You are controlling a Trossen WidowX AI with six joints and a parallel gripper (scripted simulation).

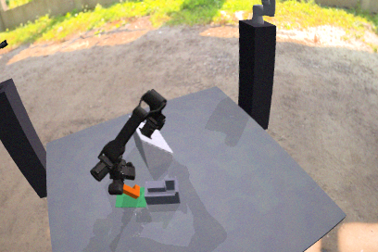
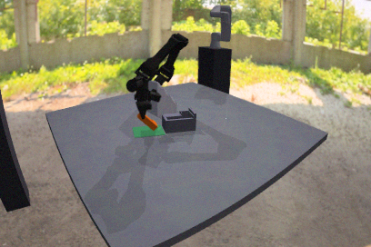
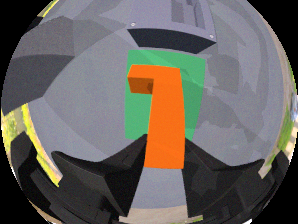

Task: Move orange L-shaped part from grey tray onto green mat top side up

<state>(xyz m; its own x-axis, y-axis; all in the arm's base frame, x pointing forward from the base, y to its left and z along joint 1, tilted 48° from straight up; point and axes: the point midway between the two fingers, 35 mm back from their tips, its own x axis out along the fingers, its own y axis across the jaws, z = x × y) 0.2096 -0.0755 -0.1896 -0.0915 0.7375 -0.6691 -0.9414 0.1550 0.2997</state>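
The orange L-shaped part lies 40 mm to the left of my gripper tip and 30 mm below it. The rest, counted from my gripper tip: green mat (90 mm below, 20 mm to the left, 10 mm ahead).
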